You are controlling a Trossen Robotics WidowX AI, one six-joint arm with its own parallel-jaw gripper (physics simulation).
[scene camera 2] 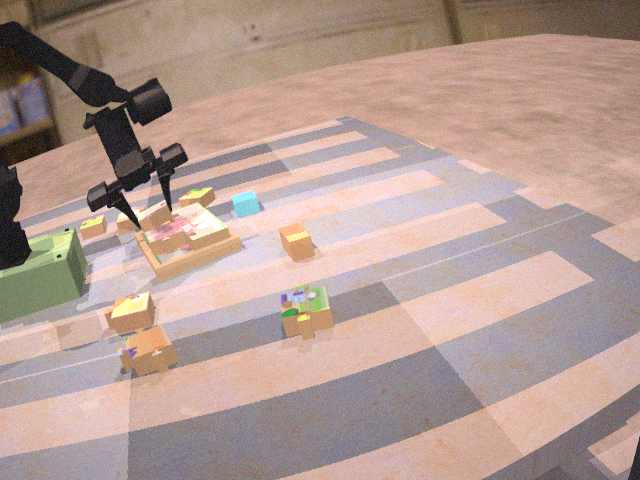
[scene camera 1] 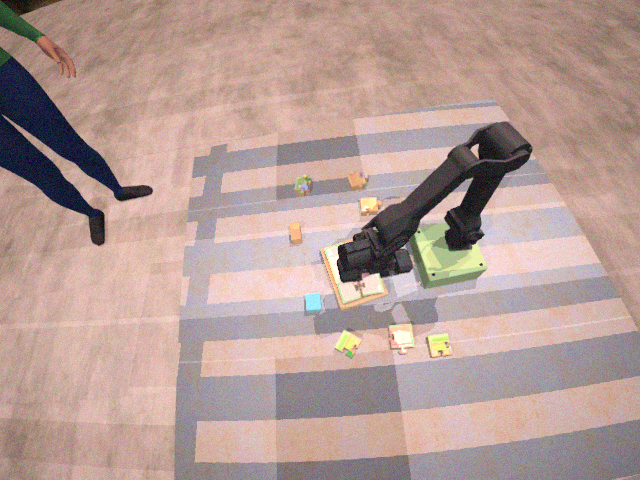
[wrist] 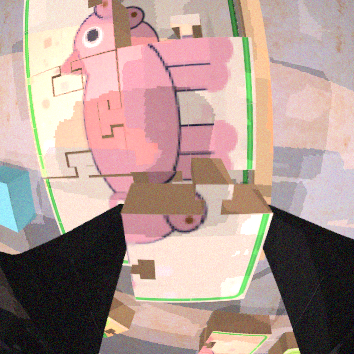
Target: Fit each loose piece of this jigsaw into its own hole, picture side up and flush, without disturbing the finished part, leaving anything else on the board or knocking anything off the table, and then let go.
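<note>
The jigsaw board [scene camera 1: 364, 300] [scene camera 2: 199, 258] [wrist: 263, 100] has a wooden rim and a pink bird picture. An open hole shows at its near corner in the second scene view, at the upper right in the wrist view. My gripper [scene camera 2: 154, 219] [wrist: 194, 214] is shut on a thick puzzle piece [scene camera 2: 156, 217] [wrist: 195, 265] with white, pink and a green edge line, picture side up. The piece is above the board's corner, overlapping the bird's lower end; the spot under it is hidden. A loose pink-and-white piece [scene camera 1: 401, 336] [wrist: 237, 342] lies apart from the board, picture side up.
Yellow-green pieces [scene camera 1: 348, 343] [scene camera 1: 439, 345] lie near the pink-and-white one. A cyan block [scene camera 1: 313, 302] [scene camera 2: 245, 203] [wrist: 15, 197] and an orange block [scene camera 1: 295, 233] [scene camera 2: 296, 241] stand beside the board. Other pieces [scene camera 1: 302, 184] [scene camera 1: 357, 180] [scene camera 1: 370, 205] lie farther off. The green base [scene camera 1: 447, 268] [scene camera 2: 41, 281] is close.
</note>
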